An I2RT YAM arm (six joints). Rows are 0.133 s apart.
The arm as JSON. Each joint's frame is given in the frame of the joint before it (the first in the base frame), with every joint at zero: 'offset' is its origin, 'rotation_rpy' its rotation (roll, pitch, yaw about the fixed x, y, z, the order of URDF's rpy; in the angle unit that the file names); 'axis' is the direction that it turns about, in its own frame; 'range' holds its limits. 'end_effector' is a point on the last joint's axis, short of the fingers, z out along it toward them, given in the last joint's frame.
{
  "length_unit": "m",
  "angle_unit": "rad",
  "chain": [
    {
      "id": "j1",
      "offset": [
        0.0,
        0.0,
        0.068
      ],
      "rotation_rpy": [
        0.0,
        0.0,
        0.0
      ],
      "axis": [
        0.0,
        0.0,
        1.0
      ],
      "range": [
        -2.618,
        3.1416
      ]
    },
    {
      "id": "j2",
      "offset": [
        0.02,
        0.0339,
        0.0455
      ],
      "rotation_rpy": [
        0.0,
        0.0,
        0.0
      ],
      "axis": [
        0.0,
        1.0,
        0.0
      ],
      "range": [
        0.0,
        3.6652
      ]
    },
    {
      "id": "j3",
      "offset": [
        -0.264,
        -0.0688,
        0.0
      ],
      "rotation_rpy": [
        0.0,
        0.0,
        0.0
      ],
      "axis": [
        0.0,
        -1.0,
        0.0
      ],
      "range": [
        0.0,
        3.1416
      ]
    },
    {
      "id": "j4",
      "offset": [
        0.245,
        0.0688,
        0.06
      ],
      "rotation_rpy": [
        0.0,
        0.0,
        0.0
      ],
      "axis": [
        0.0,
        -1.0,
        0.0
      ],
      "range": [
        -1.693,
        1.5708
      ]
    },
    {
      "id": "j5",
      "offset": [
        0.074,
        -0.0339,
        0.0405
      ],
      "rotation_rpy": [
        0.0,
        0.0,
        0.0
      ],
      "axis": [
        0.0,
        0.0,
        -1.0
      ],
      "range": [
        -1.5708,
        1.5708
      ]
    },
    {
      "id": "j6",
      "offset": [
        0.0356,
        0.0,
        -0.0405
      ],
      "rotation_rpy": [
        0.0,
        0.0,
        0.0
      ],
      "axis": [
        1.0,
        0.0,
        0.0
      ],
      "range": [
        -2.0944,
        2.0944
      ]
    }
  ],
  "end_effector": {
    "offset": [
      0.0,
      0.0,
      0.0
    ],
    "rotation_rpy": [
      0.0,
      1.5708,
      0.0
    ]
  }
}
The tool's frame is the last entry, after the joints.
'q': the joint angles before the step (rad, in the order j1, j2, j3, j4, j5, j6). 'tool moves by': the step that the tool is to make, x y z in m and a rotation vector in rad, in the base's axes. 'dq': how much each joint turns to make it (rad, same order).
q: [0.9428 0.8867 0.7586 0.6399 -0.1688 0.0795]
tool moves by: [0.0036 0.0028 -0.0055 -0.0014 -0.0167 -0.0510]
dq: [0.0003 0.0172 -0.0175 0.0377 0.0376 -0.0381]
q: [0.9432 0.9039 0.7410 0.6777 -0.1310 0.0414]
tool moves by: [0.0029 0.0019 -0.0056 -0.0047 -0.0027 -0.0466]
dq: [0.0007 0.0114 -0.0165 0.0226 0.0388 -0.0277]
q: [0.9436 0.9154 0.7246 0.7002 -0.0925 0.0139]
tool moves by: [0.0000 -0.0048 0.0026 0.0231 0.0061 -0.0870]
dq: [0.0011 -0.0147 -0.0004 -0.0005 0.0858 -0.0275]
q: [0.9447 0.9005 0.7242 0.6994 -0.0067 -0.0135]
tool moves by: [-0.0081 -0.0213 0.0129 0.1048 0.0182 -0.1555]
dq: [0.0012 -0.0759 0.0005 -0.0003 0.1731 -0.0190]
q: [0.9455 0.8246 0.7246 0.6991 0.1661 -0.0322]
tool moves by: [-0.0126 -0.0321 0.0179 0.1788 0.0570 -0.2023]
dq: [0.0000 -0.0987 0.0162 -0.0015 0.2522 -0.0039]
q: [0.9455 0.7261 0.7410 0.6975 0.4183 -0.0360]
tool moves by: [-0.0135 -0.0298 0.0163 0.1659 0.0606 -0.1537]
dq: [0.0003 -0.0792 0.0355 -0.0150 0.2123 -0.0007]
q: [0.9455 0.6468 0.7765 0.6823 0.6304 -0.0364]
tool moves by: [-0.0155 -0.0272 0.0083 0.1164 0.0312 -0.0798]
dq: [0.0002 -0.0856 0.0187 -0.0294 0.1229 0.0021]
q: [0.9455 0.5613 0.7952 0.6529 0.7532 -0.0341]
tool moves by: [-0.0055 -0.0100 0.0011 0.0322 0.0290 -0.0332]
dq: [-0.0006 -0.0347 0.0081 -0.0349 0.0535 0.0018]
